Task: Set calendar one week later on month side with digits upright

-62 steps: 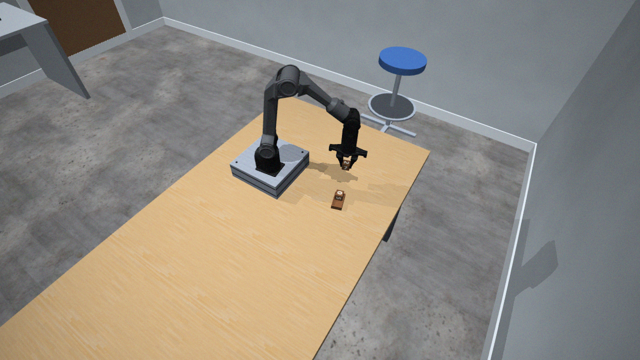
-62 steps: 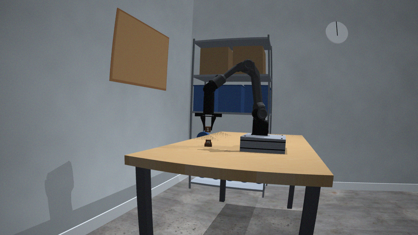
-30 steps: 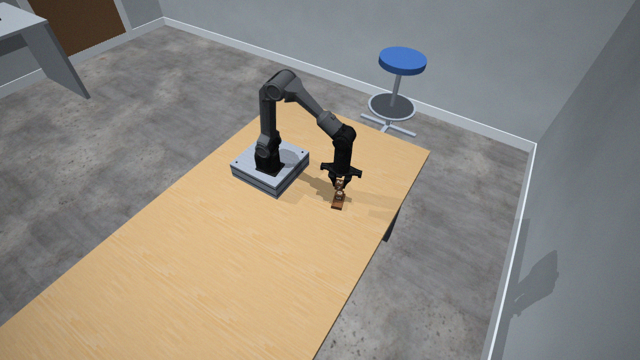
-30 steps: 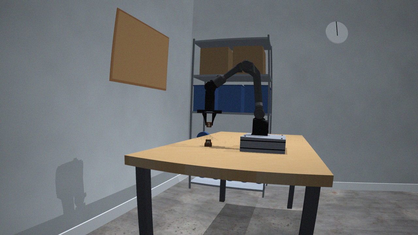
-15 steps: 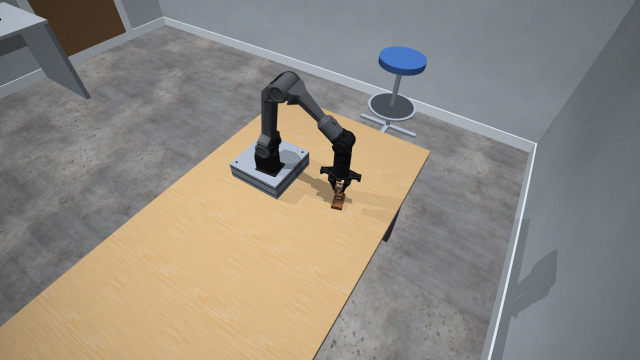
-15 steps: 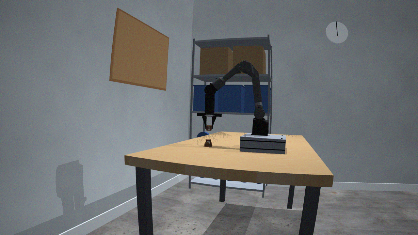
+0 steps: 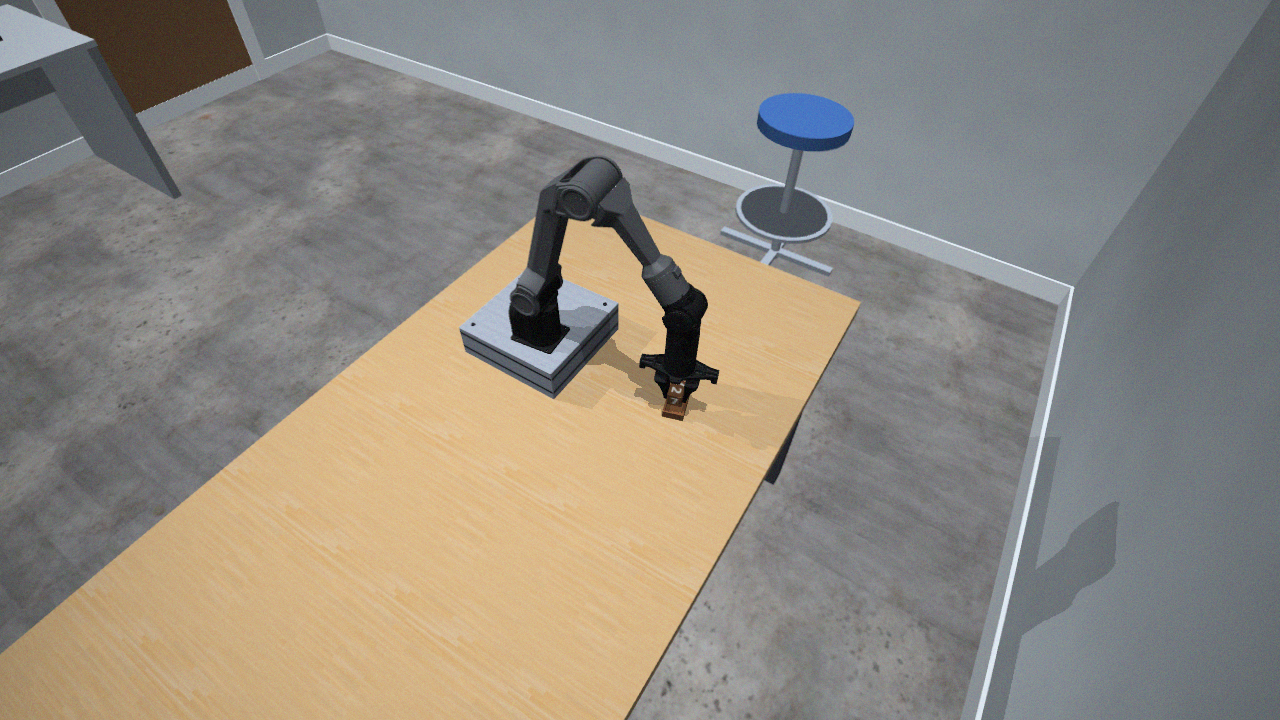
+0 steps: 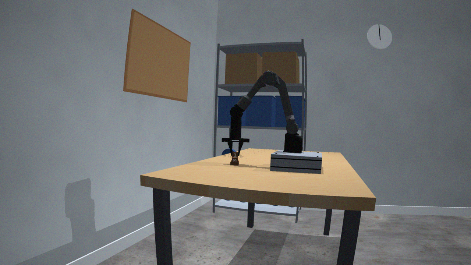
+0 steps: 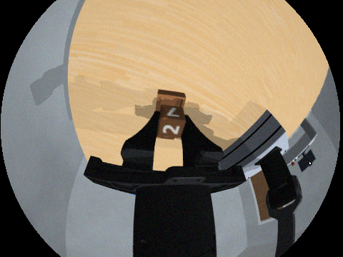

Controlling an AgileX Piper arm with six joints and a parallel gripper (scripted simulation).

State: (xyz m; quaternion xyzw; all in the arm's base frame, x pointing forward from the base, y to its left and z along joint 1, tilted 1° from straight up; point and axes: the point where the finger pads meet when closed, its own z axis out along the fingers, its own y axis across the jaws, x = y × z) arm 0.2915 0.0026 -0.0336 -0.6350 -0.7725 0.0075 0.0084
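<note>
My gripper is now 40 mm above the brown tray and 20 mm to the right of it. Also, from my hand: brown digit cube 30 mm to the left, 20 mm below, 10 mm behind.
</note>
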